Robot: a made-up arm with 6 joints. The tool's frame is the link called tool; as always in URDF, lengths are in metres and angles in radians. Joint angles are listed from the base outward. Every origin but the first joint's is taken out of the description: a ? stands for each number. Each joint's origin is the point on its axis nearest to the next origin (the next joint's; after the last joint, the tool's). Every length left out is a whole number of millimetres.
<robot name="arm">
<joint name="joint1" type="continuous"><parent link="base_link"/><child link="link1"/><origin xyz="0 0 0.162" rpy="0 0 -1.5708"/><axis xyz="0 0 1"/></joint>
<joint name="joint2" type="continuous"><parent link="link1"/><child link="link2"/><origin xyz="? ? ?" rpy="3.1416 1.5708 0"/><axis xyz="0 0 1"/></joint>
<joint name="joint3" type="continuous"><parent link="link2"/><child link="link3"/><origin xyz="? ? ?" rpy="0 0 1.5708"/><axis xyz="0 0 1"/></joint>
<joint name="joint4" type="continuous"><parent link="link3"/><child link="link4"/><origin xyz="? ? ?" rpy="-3.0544 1.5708 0"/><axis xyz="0 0 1"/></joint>
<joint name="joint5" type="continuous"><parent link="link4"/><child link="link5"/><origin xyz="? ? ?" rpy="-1.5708 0 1.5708"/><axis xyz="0 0 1"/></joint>
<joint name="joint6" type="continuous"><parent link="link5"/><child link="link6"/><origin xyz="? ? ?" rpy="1.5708 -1.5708 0"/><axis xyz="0 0 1"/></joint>
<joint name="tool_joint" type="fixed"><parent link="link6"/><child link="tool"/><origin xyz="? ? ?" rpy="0 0 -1.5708"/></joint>
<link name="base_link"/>
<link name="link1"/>
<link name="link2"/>
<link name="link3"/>
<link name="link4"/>
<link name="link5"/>
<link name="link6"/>
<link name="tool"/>
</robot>
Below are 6 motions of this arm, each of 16 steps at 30 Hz.
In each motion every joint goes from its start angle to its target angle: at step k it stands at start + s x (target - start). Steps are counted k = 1, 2, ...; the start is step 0. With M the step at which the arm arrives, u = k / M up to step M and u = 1 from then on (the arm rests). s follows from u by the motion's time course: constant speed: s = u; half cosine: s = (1 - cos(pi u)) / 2; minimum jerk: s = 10 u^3 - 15 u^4 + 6 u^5.
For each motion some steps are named. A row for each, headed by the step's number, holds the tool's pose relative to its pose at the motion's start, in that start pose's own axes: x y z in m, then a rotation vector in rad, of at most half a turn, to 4 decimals.
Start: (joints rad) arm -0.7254 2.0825 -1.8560 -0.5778 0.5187 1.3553
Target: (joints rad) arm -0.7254 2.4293 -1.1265 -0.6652 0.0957 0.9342
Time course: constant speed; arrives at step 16
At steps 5, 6, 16:
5: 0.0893 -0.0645 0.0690 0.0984 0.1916 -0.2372
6: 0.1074 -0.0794 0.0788 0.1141 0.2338 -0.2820
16: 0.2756 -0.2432 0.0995 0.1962 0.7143 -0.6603

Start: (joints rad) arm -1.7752 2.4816 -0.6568 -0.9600 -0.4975 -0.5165
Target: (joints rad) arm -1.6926 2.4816 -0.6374 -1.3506 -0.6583 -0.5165
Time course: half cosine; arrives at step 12
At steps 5, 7, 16:
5: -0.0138 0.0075 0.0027 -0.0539 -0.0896 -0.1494
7: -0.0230 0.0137 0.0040 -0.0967 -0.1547 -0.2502
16: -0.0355 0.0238 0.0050 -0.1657 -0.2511 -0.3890

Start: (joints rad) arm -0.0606 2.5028 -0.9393 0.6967 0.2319 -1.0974
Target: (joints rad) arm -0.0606 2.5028 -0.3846 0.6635 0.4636 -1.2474
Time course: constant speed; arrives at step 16
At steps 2, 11, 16:
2: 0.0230 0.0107 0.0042 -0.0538 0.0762 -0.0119
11: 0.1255 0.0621 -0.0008 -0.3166 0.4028 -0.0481
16: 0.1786 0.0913 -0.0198 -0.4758 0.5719 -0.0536

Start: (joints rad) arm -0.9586 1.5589 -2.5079 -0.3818 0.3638 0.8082
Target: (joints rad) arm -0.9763 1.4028 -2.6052 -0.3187 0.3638 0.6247
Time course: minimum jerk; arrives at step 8
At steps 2, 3, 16:
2: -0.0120 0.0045 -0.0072 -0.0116 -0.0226 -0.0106
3: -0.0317 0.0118 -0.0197 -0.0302 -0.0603 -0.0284
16: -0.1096 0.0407 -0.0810 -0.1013 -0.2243 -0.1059

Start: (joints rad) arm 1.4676 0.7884 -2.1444 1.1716 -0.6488 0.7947
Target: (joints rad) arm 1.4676 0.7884 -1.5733 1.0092 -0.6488 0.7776
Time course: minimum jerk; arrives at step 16
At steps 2, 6, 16:
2: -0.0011 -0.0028 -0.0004 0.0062 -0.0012 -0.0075
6: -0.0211 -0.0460 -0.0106 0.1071 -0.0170 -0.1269
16: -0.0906 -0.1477 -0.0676 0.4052 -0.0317 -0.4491

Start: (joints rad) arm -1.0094 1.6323 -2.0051 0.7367 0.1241 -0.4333
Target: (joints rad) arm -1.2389 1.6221 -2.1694 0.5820 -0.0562 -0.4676
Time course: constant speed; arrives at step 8
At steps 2, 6, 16:
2: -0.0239 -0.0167 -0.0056 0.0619 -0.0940 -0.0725
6: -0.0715 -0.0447 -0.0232 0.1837 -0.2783 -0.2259
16: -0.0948 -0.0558 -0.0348 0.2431 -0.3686 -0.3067

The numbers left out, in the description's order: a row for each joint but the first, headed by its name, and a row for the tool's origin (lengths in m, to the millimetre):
joint2: 0 0 0
joint3: -0.05 0.363 0
joint4: -0.28 0.049 0
joint5: 0 0 0
joint6: 0 -0.068 0
tool: 0 0 0

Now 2 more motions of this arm.
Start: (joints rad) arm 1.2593 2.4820 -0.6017 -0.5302 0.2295 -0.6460
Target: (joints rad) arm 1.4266 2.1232 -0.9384 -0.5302 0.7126 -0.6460
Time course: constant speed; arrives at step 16
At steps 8, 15, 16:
8: -0.0251 -0.0335 -0.0808 0.1912 0.0728 -0.0173
15: -0.0439 -0.0393 -0.1672 0.3509 0.1125 -0.0039
16: -0.0460 -0.0380 -0.1803 0.3729 0.1160 -0.0001

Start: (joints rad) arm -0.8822 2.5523 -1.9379 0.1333 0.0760 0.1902
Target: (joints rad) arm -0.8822 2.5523 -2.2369 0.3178 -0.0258 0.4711
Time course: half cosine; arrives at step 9
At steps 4, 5, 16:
4: -0.0431 0.0143 -0.0087 -0.0648 -0.1528 0.1907
5: -0.0609 0.0201 -0.0142 -0.0991 -0.2140 0.2705
16: -0.1018 0.0331 -0.0312 -0.1970 -0.3514 0.4590

